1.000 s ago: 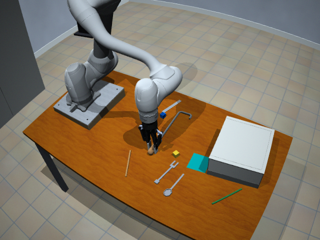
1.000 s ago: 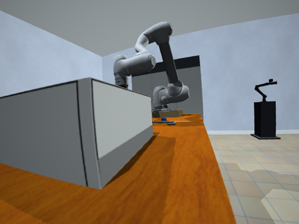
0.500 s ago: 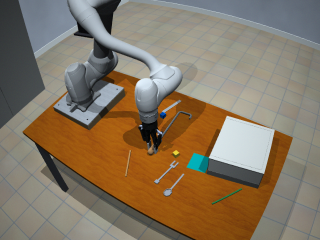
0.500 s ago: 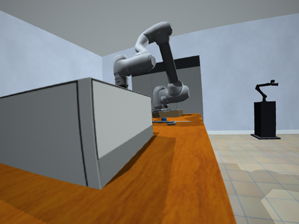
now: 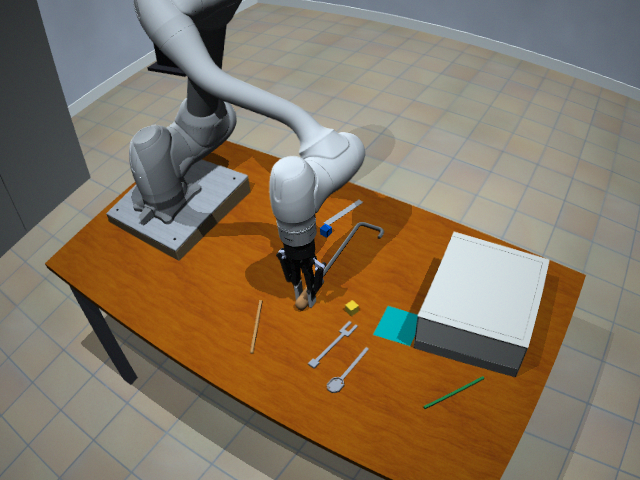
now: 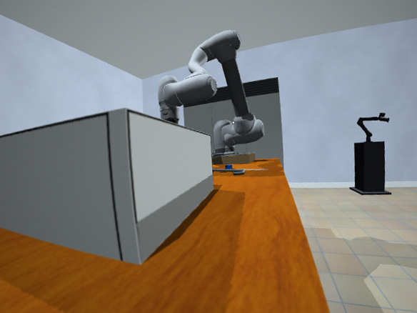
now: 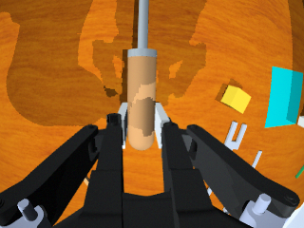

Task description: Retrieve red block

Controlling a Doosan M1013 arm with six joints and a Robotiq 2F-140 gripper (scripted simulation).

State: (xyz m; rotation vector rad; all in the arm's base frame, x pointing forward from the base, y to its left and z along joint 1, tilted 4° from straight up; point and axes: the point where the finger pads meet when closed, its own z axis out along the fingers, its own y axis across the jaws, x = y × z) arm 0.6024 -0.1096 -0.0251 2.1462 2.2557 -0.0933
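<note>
Now: hand 90 mm past the blue cube, 250 mm to the right of it and 20 mm above it. The rest, counted from my hand: hook tool (30 mm ahead, 160 mm to the left, 20 mm below); then wooden stick (70 mm behind, 140 mm to the right, 30 mm below); then yellow cube (120 mm ahead, 30 mm to the left, 20 mm below).
</note>
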